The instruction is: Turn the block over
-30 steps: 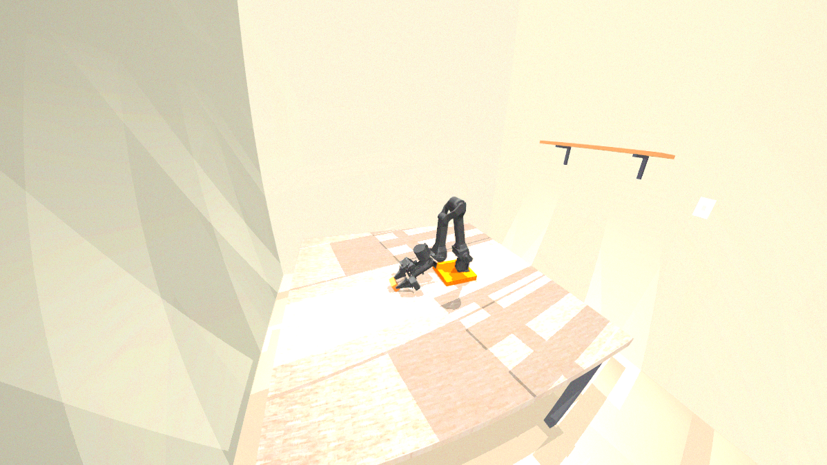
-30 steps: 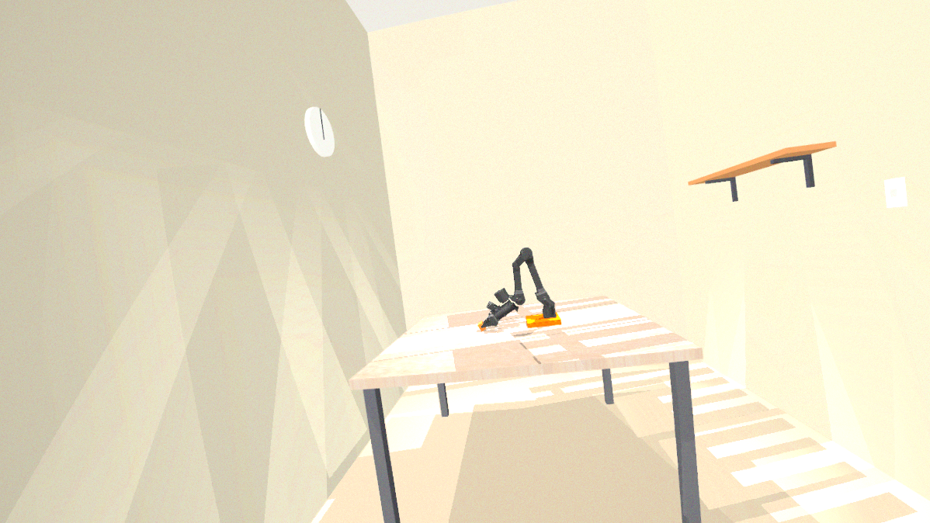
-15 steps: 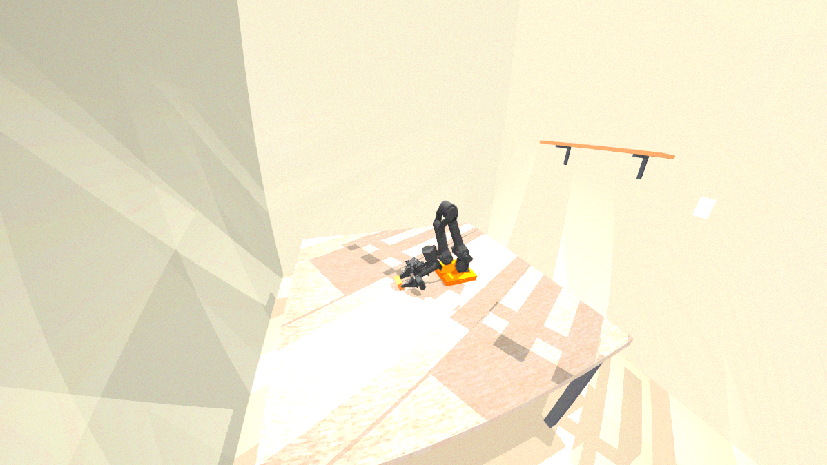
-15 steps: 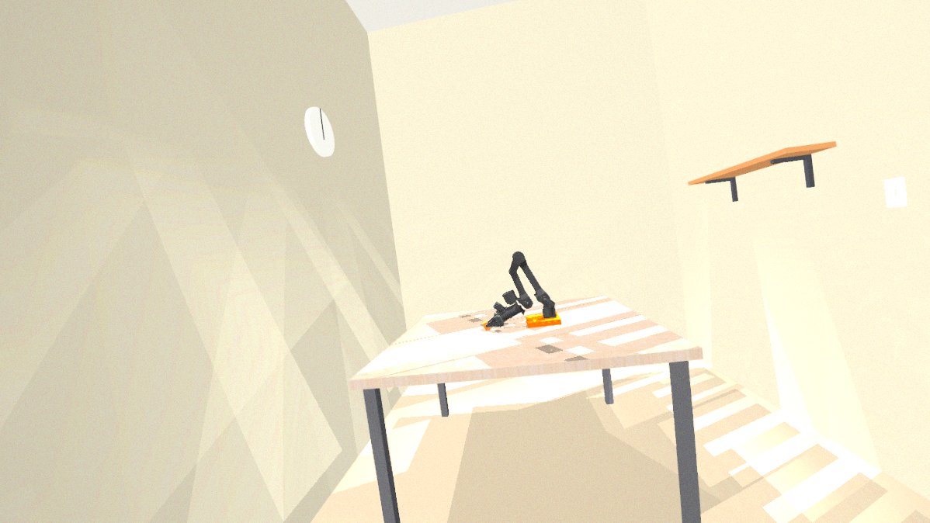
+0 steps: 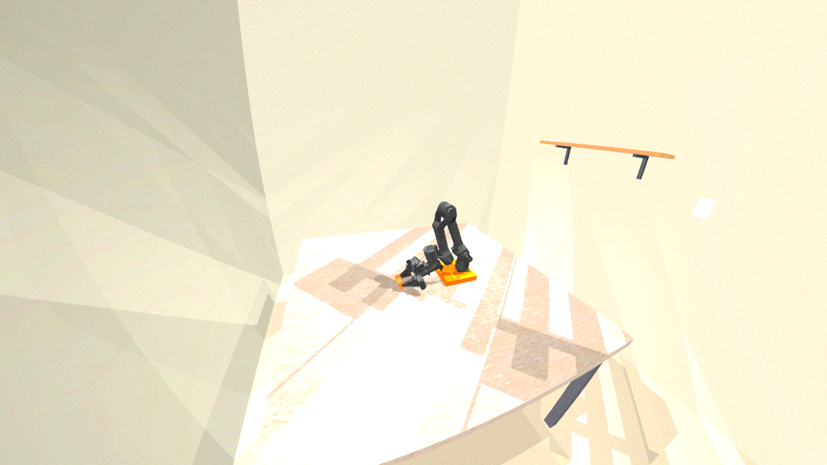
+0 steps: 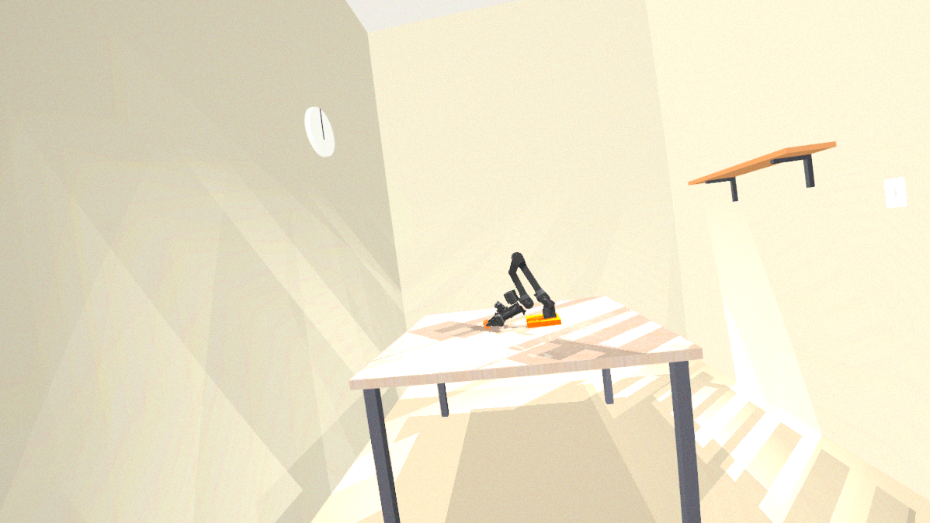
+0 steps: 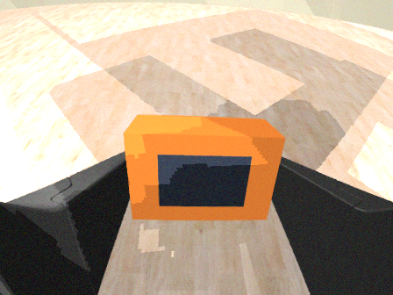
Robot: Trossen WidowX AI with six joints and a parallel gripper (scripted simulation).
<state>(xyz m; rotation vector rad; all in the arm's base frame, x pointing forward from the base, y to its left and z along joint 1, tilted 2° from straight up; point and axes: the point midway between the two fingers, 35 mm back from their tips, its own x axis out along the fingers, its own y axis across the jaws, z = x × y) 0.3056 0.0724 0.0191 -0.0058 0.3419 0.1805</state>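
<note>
The orange block is 10 mm behind my gripper tip.
</note>
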